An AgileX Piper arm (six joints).
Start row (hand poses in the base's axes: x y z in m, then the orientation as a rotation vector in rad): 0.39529, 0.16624, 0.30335, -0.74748, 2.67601, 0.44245
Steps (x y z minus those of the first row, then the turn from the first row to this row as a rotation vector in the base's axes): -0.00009, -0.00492, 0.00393, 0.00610, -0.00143, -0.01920; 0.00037, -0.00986, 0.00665, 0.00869, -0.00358, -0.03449; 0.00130, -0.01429, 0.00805, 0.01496, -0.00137, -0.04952; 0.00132, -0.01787, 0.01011, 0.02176, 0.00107, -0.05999; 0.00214, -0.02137, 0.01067, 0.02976, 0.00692, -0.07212; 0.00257, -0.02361, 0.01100, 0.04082, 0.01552, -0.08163; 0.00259, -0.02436, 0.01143, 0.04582, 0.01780, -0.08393; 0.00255, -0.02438, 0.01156, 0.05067, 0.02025, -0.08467; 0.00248, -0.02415, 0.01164, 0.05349, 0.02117, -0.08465; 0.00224, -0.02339, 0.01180, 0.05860, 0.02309, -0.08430; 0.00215, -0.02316, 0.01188, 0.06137, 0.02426, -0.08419; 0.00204, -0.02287, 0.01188, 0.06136, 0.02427, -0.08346
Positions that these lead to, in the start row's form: 0.39520, 0.16132, 0.30728, -0.71948, 2.67700, 0.44486; 0.39566, 0.15638, 0.31000, -0.69788, 2.67763, 0.44330; 0.39659, 0.15195, 0.31140, -0.67542, 2.68053, 0.44869; 0.39661, 0.14837, 0.31346, -0.65902, 2.68225, 0.45602; 0.39743, 0.14487, 0.31402, -0.63981, 2.68685, 0.46614; 0.39786, 0.14263, 0.31435, -0.62311, 2.69195, 0.48224; 0.39788, 0.14188, 0.31478, -0.61838, 2.69231, 0.48925; 0.39784, 0.14186, 0.31491, -0.61583, 2.69255, 0.49655; 0.39777, 0.14209, 0.31499, -0.61499, 2.69213, 0.50066; 0.39753, 0.14285, 0.31515, -0.61389, 2.69152, 0.50832; 0.39744, 0.14308, 0.31523, -0.61317, 2.69131, 0.51252; 0.39733, 0.14337, 0.31523, -0.61417, 2.69118, 0.51270
